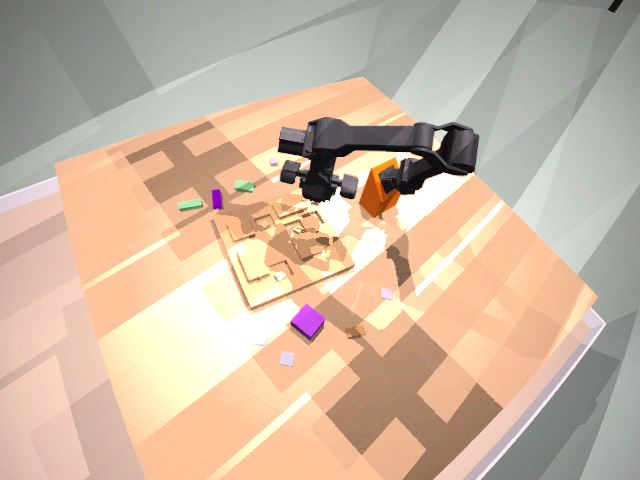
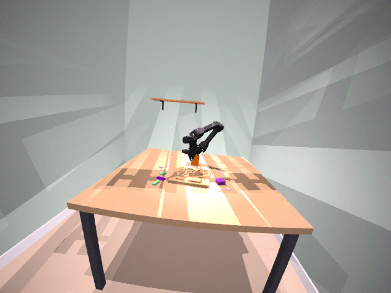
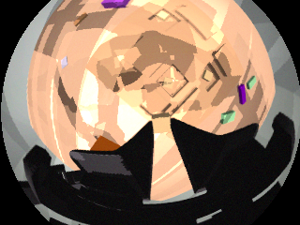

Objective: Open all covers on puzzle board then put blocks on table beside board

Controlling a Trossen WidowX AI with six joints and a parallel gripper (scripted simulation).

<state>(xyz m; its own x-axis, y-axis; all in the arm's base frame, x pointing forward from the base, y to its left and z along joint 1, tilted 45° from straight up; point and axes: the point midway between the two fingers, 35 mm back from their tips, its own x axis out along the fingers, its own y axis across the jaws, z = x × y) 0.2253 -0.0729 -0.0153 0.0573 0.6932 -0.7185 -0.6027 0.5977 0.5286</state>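
My gripper tip is 11 cm short of the tan puzzle board, 2 cm to the left of it and 9 cm above it. Also, from my gripper tip: orange block 12 cm ahead, 31 cm to the left, 11 cm below; then purple block 17 cm ahead, 24 cm to the right, 10 cm below; then mint-green block 24 cm ahead, 26 cm to the right, 10 cm below.
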